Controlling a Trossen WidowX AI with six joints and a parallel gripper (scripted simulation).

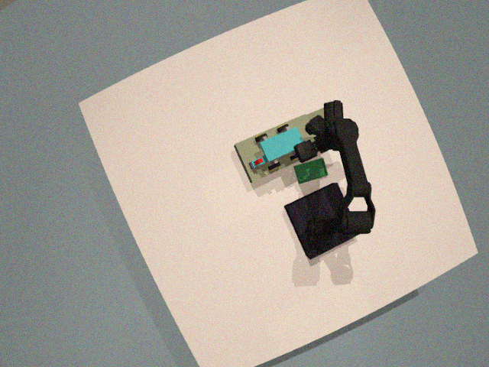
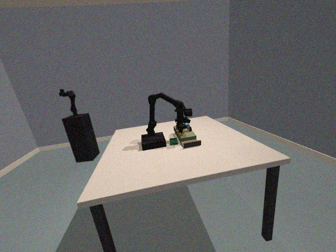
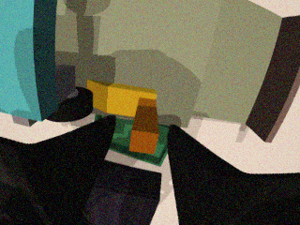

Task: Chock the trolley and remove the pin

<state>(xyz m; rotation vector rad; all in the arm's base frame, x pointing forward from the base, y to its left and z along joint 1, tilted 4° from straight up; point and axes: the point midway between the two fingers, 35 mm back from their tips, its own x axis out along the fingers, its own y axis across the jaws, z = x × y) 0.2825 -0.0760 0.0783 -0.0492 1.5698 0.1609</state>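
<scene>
Now: the red-headed stop pin 21 cm to the left of my gripper tip, 3 cm above it and 1 cm ahead of it. Round my gripper tip: green tray (11 cm below, 8 cm behind, 1 cm to the left); ramp (11 cm to the left, 5 cm below, 4 cm ahead); teal trolley (12 cm to the left, 4 cm ahead, 1 cm above).
</scene>
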